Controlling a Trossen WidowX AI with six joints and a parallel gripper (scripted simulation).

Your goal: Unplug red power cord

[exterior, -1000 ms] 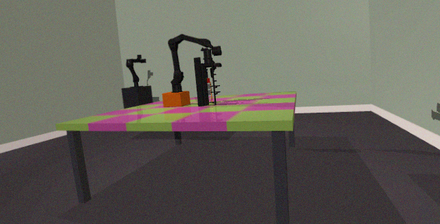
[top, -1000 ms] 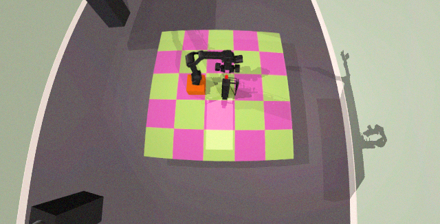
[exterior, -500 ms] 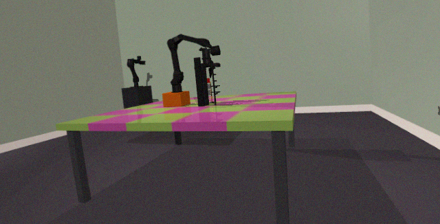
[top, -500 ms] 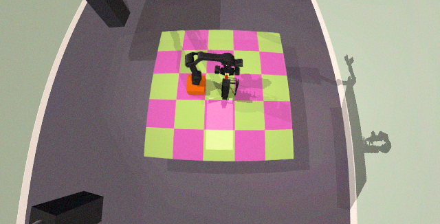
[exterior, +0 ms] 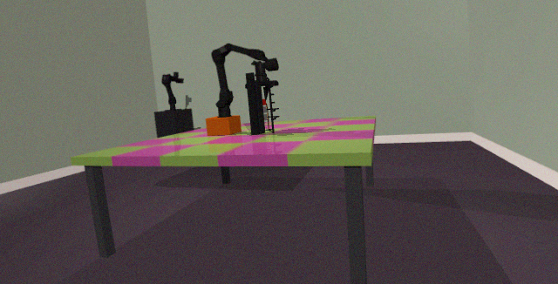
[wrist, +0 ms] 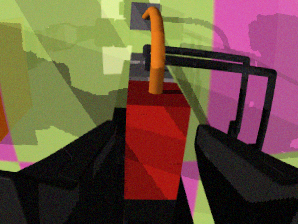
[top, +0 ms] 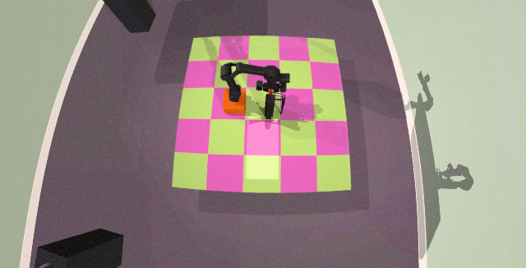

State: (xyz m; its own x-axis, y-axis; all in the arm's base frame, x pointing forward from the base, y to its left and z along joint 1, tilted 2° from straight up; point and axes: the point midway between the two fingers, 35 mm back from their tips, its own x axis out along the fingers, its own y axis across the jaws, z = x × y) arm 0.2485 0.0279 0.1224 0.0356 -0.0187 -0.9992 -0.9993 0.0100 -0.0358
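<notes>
Right now the red plug is 30 mm to the right of my gripper tip. From my gripper tip the other things lie so: thin black rack 90 mm to the right, 90 mm ahead, 40 mm below.
</notes>
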